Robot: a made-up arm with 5 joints. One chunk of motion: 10 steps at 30 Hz.
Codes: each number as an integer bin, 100 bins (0 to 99) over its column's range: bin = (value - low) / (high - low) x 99, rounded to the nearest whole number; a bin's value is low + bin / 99 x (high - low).
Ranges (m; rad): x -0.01..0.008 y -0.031..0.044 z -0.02..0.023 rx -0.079..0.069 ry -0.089..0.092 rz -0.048..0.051
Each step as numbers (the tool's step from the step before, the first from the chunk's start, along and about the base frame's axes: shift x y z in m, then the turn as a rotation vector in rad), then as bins.
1 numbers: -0.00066 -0.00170 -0.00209 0.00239 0.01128 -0.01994
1 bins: 51 39 41 54 55 28
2 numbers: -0.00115 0.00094 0.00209 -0.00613 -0.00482 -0.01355
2 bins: 49 42 51 49 46 34
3 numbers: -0.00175 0.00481 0.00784 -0.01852 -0.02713 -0.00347
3 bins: 45 47 64 40 34 45
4 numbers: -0.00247 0.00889 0.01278 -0.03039 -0.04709 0.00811
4 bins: 41 53 75 33 23 56
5 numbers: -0.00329 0.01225 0.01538 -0.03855 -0.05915 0.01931
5 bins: 37 57 81 27 16 67
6 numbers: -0.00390 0.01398 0.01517 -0.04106 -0.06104 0.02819
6 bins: 34 59 81 25 15 76
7 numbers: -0.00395 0.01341 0.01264 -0.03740 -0.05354 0.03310
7 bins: 33 59 75 28 19 81
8 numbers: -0.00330 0.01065 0.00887 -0.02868 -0.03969 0.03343
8 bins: 37 55 66 34 27 81
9 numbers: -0.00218 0.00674 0.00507 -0.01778 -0.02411 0.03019
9 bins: 43 50 58 41 35 78
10 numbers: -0.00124 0.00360 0.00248 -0.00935 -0.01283 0.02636
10 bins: 48 46 52 47 42 74
